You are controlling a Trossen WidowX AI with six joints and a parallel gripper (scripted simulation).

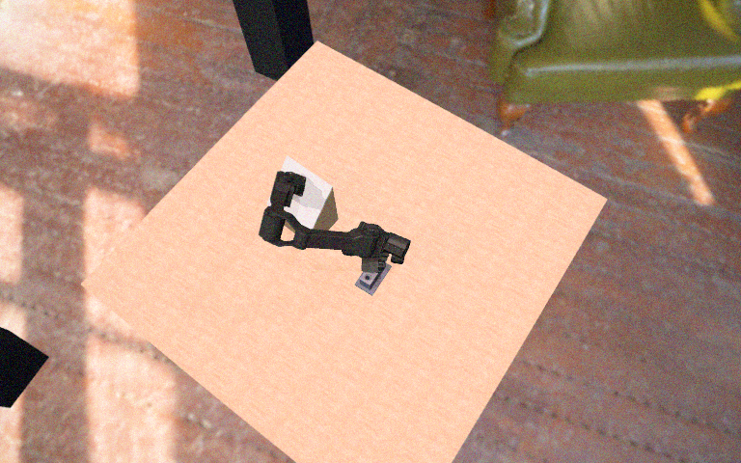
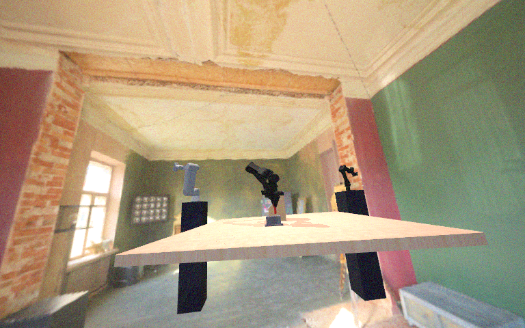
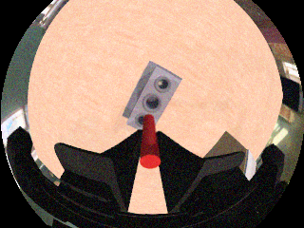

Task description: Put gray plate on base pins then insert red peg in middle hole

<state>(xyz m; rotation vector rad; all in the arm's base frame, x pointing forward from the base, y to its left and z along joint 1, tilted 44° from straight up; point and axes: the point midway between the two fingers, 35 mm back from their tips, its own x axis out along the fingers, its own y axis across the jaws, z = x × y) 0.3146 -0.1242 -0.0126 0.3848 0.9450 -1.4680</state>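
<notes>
Right now my gripper tip is 2 cm to the left of the gray plate and 7 cm above it. Round my gripper tip: red peg right at my gripper tip; then thin flat base 2 cm to the right, 10 cm below.
</notes>
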